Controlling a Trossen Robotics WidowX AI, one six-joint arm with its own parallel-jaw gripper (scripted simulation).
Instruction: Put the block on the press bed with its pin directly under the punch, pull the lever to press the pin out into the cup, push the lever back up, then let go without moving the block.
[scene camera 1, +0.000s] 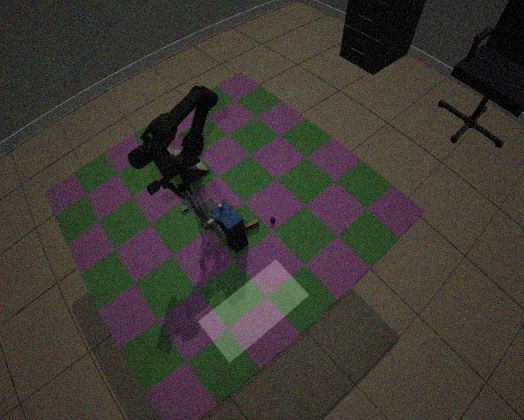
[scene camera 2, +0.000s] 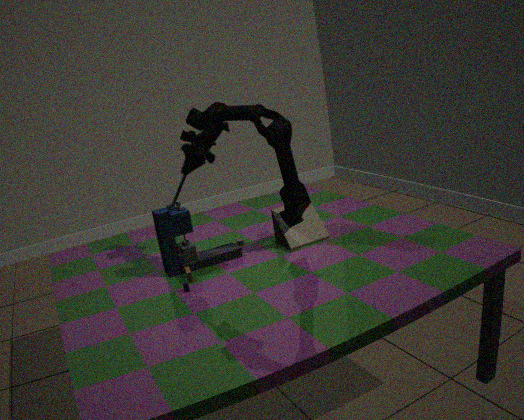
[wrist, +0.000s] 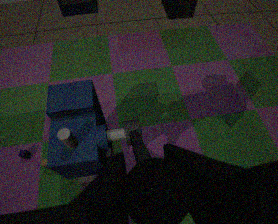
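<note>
Scene camera 1 gives me a blue press (scene camera 1: 232, 224) together with my gripper (scene camera 1: 187, 196). In scene camera 2 I find the press (scene camera 2: 169, 224) again, and my gripper (scene camera 2: 183, 174) is there as well. The wrist view has my gripper (wrist: 144, 155) in it too.
</note>
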